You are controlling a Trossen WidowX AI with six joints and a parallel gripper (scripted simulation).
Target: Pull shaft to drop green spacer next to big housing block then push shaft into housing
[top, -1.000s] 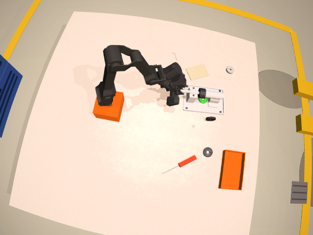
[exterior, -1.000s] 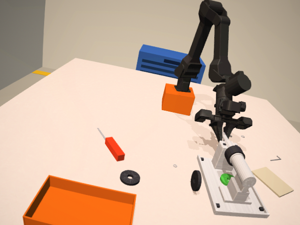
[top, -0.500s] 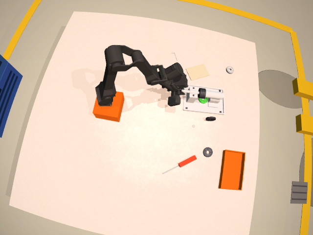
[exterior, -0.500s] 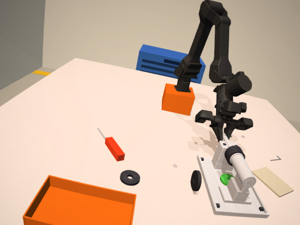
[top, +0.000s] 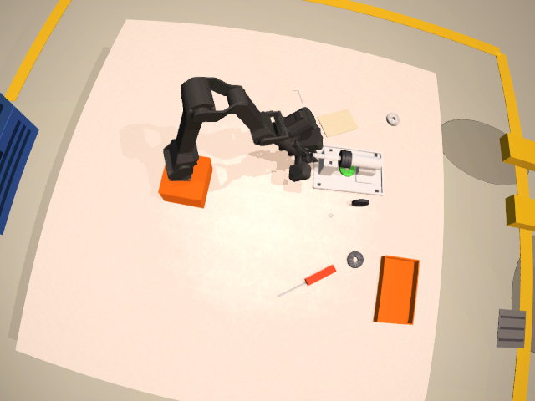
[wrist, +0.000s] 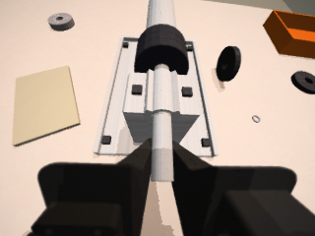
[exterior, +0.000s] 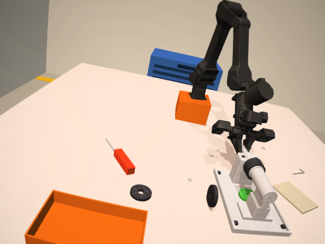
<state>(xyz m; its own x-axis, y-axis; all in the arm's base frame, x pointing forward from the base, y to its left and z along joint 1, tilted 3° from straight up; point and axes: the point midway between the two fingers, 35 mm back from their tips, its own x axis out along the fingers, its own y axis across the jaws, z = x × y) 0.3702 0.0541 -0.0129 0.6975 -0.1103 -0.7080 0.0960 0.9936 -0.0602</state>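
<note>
Right now the shaft is 50 mm ahead of my gripper tip and 20 mm above it. The rest, counted from my gripper tip: beige card: 90 mm ahead, 160 mm to the left, 50 mm below; then black disc: 130 mm ahead, 130 mm to the right, 30 mm below; then green spacer: 100 mm ahead, 10 mm to the right, 40 mm below.
</note>
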